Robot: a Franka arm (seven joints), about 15 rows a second.
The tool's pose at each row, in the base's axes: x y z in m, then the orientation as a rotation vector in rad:
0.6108 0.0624 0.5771 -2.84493 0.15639 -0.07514
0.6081 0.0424 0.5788 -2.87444 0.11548 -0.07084
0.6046 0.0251 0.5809 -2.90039 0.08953 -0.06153
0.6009 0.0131 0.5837 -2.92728 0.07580 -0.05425
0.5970 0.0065 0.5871 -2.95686 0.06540 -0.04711
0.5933 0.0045 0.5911 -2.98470 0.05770 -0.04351
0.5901 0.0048 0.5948 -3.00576 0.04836 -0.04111
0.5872 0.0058 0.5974 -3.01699 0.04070 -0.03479
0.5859 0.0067 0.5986 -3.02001 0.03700 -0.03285
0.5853 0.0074 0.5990 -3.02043 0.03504 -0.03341
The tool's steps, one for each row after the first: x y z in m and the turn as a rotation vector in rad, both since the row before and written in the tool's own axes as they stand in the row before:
-0.0003 0.0188 -0.0075 -0.02701 -0.00619 -0.02916
-0.0019 0.0163 -0.0067 -0.02469 -0.00817 -0.01800
-0.0028 0.0112 -0.0057 -0.02632 -0.00565 -0.00973
-0.0034 0.0059 -0.0049 -0.02920 -0.00519 -0.00746
-0.0035 0.0014 -0.0044 -0.02759 -0.00259 -0.00572
-0.0031 -0.0008 -0.0037 -0.02080 -0.00189 -0.00661
-0.0029 -0.0013 -0.0025 -0.01104 -0.00444 -0.00504
-0.0013 -0.0010 -0.0011 -0.00294 -0.00142 -0.00242
-0.0006 -0.0007 -0.0003 -0.00038 0.00029 -0.00132

